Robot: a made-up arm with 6 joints. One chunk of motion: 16 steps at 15 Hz.
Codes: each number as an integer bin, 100 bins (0 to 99) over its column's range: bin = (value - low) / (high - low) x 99, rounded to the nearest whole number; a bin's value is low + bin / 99 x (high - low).
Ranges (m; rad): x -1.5..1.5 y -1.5..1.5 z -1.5..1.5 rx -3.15..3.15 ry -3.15..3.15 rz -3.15..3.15
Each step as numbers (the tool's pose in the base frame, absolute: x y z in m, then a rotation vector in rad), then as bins.
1 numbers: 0.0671 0.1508 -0.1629 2.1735 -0.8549 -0.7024
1 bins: 52 54 44 84 36 38
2 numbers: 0.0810 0.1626 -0.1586 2.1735 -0.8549 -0.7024
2 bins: 52 55 44 84 36 38
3 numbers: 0.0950 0.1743 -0.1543 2.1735 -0.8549 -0.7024
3 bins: 53 55 44 84 36 38
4 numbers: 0.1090 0.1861 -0.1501 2.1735 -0.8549 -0.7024
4 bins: 53 56 45 84 36 38
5 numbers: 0.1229 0.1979 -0.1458 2.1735 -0.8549 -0.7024
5 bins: 54 56 45 84 36 38
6 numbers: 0.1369 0.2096 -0.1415 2.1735 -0.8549 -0.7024
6 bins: 54 56 45 84 36 38
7 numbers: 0.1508 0.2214 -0.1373 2.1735 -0.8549 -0.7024
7 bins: 54 57 45 84 36 38
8 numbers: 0.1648 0.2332 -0.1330 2.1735 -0.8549 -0.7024
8 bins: 55 57 45 84 36 38
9 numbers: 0.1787 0.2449 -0.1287 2.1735 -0.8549 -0.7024
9 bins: 55 58 45 84 36 38
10 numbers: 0.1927 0.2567 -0.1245 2.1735 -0.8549 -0.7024
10 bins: 56 58 45 84 36 38
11 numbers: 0.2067 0.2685 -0.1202 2.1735 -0.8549 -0.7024
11 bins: 56 58 46 84 36 38
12 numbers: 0.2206 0.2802 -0.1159 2.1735 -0.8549 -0.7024
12 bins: 57 59 46 84 36 38
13 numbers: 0.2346 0.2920 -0.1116 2.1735 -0.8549 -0.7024
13 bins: 57 59 46 84 36 38
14 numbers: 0.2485 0.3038 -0.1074 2.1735 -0.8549 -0.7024
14 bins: 58 60 46 84 36 38
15 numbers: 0.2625 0.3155 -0.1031 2.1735 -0.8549 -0.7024
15 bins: 58 60 46 84 36 38
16 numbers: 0.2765 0.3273 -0.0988 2.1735 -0.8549 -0.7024
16 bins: 59 60 46 84 36 38
